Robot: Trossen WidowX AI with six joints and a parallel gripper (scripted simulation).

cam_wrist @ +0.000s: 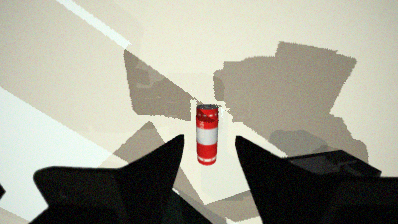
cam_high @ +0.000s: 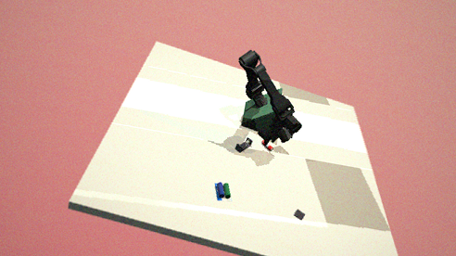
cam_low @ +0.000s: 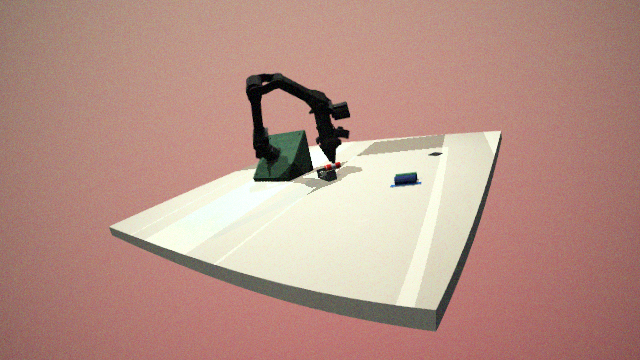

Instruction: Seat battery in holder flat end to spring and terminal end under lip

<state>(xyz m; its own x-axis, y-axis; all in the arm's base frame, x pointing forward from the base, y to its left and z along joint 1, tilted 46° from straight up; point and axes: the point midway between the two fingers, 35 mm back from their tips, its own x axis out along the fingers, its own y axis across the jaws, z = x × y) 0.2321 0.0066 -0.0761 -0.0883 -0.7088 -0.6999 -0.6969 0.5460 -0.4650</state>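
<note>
The battery lies 20 mm below my gripper tip.
</note>
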